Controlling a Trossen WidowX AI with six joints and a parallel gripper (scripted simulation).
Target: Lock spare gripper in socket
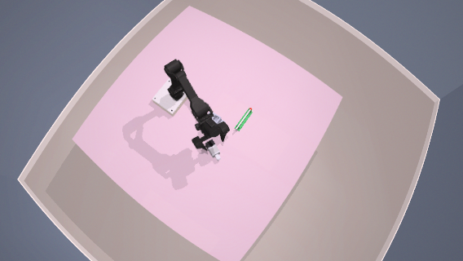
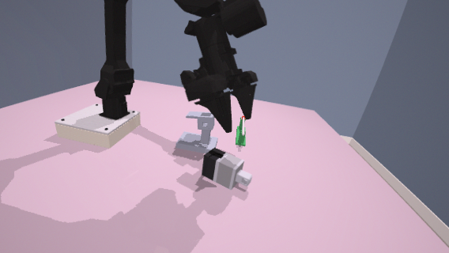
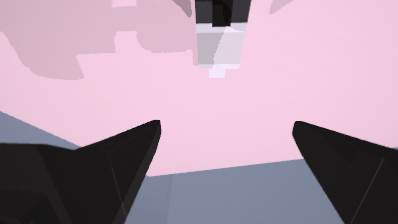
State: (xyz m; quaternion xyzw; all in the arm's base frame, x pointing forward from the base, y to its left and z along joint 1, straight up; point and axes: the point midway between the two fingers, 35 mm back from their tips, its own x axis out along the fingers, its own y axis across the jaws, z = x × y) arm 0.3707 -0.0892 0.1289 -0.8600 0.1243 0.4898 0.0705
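Now: gripper tip 120 mm above the spare gripper and 10 mm past it. From my gripper tip the other things lie so: mount socket: 130 mm to the left, 120 mm behind, 90 mm below; then green see-through block: 250 mm to the left, 120 mm below, 10 mm behind.
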